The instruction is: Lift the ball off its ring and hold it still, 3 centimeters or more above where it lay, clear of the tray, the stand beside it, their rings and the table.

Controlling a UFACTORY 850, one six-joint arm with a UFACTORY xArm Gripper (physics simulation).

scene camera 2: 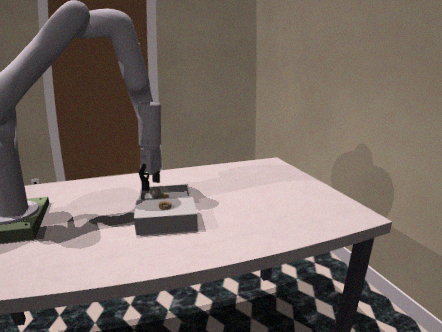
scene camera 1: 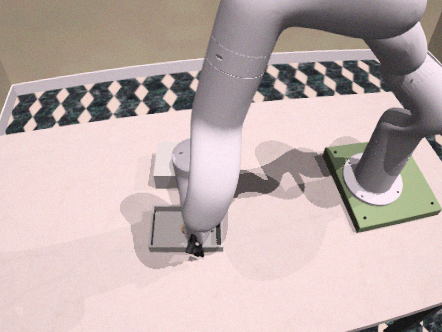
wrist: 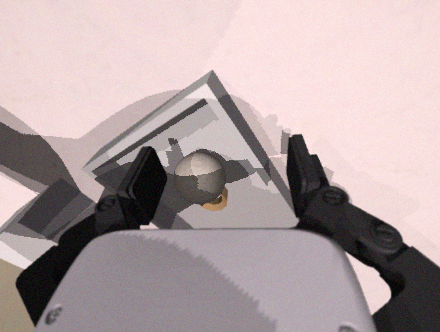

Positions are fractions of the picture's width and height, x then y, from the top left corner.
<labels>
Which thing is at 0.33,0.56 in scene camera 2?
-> My gripper.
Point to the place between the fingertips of my gripper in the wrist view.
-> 0.50,0.47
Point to a stand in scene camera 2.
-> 0.36,0.65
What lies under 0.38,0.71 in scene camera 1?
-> A grey tray.
</labels>
